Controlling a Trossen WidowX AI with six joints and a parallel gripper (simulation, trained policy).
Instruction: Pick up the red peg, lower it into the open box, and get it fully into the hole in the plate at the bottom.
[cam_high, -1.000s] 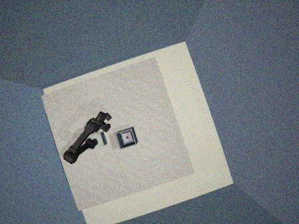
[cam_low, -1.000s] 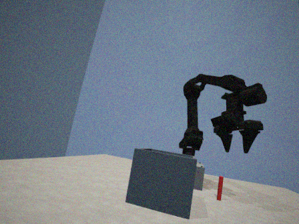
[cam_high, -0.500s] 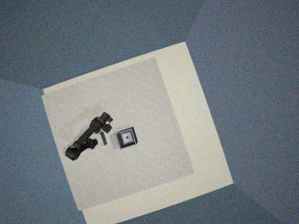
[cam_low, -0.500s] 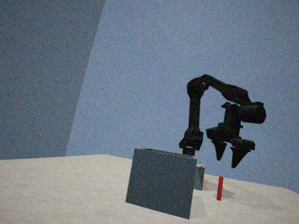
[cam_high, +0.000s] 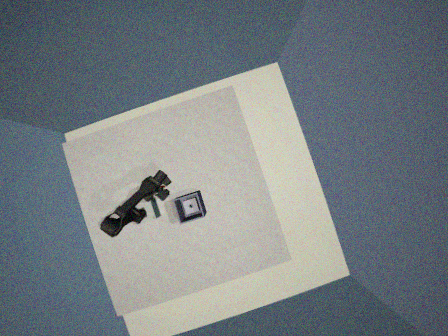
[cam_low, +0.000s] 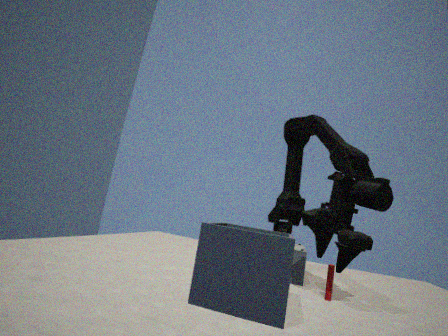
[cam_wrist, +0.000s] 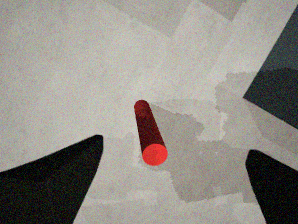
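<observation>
The red peg lies 4 cm below my gripper tip, 1 cm to the left of it and 1 cm ahead of it.
</observation>
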